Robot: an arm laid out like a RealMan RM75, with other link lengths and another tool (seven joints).
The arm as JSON. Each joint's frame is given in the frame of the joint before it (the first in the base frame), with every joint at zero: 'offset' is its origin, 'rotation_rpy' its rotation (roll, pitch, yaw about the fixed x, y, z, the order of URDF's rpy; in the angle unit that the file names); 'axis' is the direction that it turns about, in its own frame. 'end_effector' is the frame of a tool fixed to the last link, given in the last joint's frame.
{
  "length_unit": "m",
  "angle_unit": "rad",
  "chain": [
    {
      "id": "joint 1",
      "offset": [
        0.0,
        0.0,
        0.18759
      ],
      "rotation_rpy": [
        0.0,
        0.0,
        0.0
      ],
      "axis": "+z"
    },
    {
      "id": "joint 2",
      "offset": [
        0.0,
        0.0,
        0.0
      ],
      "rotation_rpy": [
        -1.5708,
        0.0,
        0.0
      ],
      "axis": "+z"
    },
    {
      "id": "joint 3",
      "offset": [
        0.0,
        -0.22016,
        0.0
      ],
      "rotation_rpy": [
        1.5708,
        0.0,
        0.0
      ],
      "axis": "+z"
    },
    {
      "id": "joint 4",
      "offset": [
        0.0,
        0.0,
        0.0
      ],
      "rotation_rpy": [
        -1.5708,
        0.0,
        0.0
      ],
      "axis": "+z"
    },
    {
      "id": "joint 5",
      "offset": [
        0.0,
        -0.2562,
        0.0
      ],
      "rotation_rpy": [
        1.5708,
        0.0,
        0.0
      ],
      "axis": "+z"
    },
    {
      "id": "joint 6",
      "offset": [
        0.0,
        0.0,
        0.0
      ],
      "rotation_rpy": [
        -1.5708,
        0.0,
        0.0
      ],
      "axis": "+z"
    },
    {
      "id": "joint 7",
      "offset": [
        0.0,
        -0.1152,
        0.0
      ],
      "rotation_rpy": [
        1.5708,
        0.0,
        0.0
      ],
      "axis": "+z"
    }
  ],
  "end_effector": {
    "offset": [
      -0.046,
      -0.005,
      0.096
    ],
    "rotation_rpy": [
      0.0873,
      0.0,
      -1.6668
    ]
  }
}
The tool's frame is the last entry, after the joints.
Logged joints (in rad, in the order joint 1, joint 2, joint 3, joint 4, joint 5, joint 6, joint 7), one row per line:
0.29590, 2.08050, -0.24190, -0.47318, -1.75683, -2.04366, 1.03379
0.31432, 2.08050, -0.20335, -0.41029, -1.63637, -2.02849, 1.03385
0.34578, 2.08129, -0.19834, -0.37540, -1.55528, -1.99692, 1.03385
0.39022, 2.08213, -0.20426, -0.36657, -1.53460, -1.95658, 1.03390
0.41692, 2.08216, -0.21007, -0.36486, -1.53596, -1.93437, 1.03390
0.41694, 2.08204, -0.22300, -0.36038, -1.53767, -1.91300, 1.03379
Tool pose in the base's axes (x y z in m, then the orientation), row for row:
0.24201, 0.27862, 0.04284, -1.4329, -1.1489, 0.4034
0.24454, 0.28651, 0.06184, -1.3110, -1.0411, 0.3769
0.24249, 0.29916, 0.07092, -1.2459, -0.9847, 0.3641
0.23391, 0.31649, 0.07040, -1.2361, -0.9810, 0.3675
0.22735, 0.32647, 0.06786, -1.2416, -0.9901, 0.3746
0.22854, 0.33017, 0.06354, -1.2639, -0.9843, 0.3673
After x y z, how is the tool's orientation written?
As a rotation vector, in radians.
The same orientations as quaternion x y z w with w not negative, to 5 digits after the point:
-0.61546, -0.49348, 0.17327, 0.58963
-0.57798, -0.45899, 0.16616, 0.65395
-0.55630, -0.43967, 0.16257, 0.68614
-0.55263, -0.43858, 0.16430, 0.68939
-0.55419, -0.44194, 0.16720, 0.68528
-0.56319, -0.43860, 0.16367, 0.68093

